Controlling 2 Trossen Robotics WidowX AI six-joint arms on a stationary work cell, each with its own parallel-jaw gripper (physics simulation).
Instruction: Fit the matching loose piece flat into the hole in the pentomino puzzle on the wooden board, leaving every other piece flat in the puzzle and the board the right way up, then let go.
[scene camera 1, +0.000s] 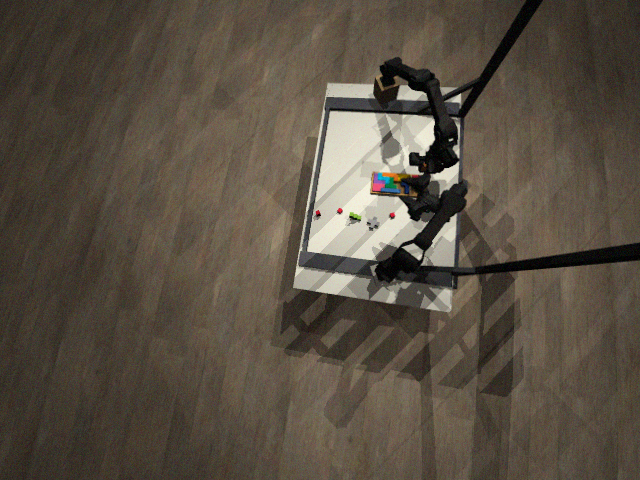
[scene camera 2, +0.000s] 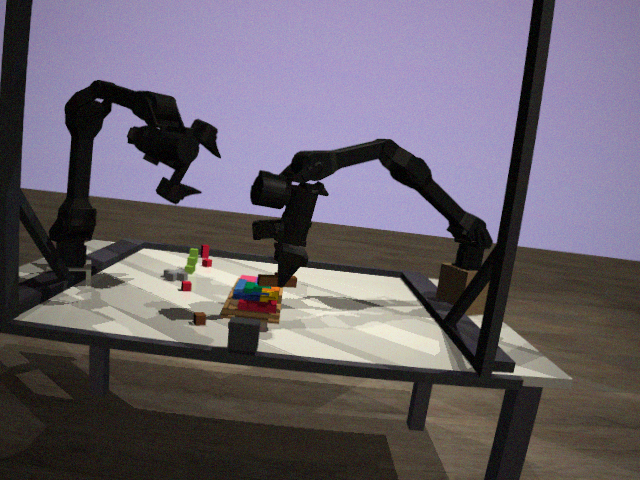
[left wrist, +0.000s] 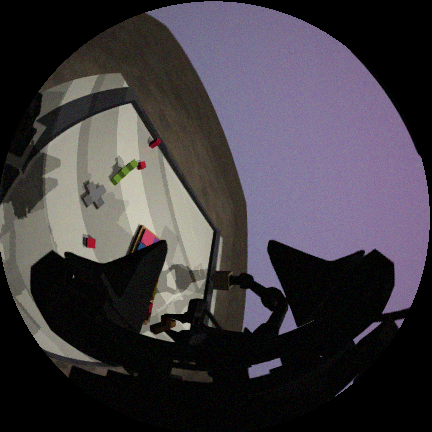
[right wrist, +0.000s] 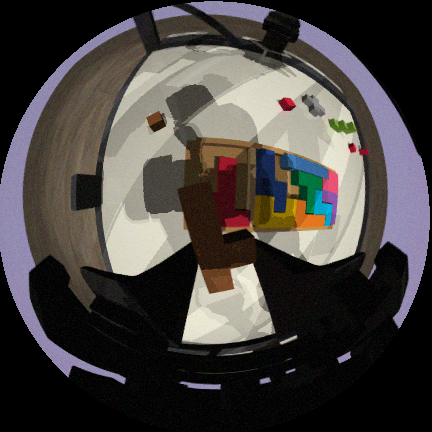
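Note:
The wooden puzzle board lies right way up. In the right wrist view, bare wood shows around its red piece and between the dark blue piece and the lighter blue piece. My right gripper is shut on a brown piece, a long bar with one side block. It holds the piece above the table near the board, hiding part of the board's end. My left gripper is open and empty, high up.
A green piece and a grey cross lie away from the board, among small red cubes. A brown cube lies near the table's front edge in scene camera 2.

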